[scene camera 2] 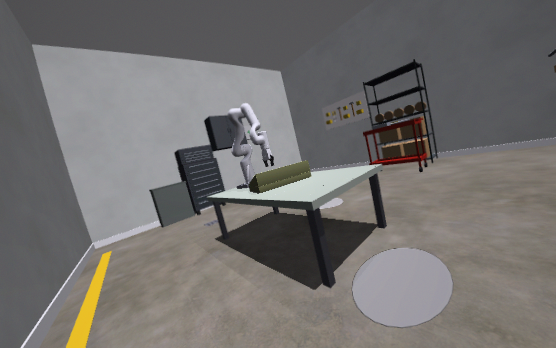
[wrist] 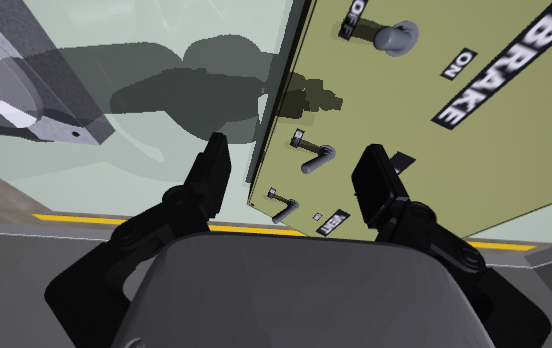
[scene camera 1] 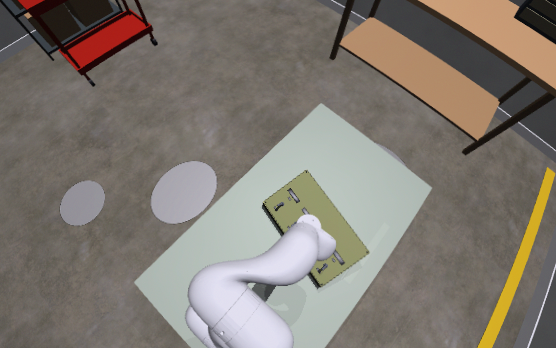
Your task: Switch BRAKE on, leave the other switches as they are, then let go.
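The olive switch panel [scene camera 1: 330, 215] [scene camera 2: 285, 176] [wrist: 380, 100] is on the pale table. In the wrist view the BRAKE lever [wrist: 392, 40] is at the top right, leaning to its OFF label [wrist: 352, 19]; its ON label [wrist: 459, 64] is on the other side. Nearer the fingers are another lever [wrist: 317, 161], its name label mostly hidden by the right finger, and the VENT lever [wrist: 285, 212]. Both lean away from their name labels. My gripper [scene camera 2: 269, 162] [wrist: 294, 155] is open and empty, above the panel's edge and apart from the BRAKE lever. The arm hides it in scene camera 1.
The pale table [scene camera 1: 320, 135] [scene camera 2: 340, 182] carries the panel and the arm's base [wrist: 65, 100]. A red cart [scene camera 1: 107, 47] [scene camera 2: 395, 161] and a wooden workbench [scene camera 1: 420, 75] stand away from the table. The arm [scene camera 1: 240, 295] covers part of the panel in scene camera 1.
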